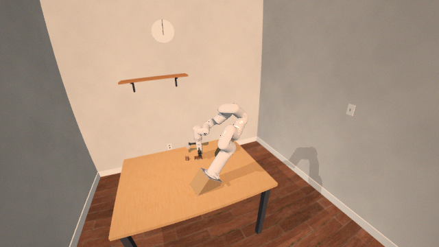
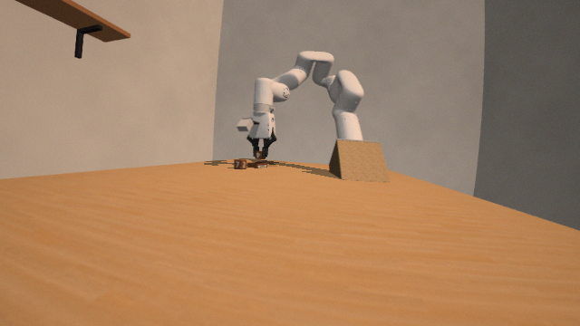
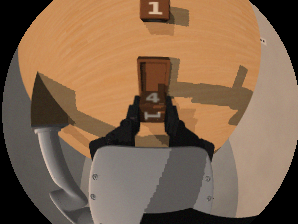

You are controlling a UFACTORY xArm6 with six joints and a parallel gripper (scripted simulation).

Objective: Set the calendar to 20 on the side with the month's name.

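Right now my hand is 5 cm above the brown tray, 2 cm to the right of it and 1 cm short of it.
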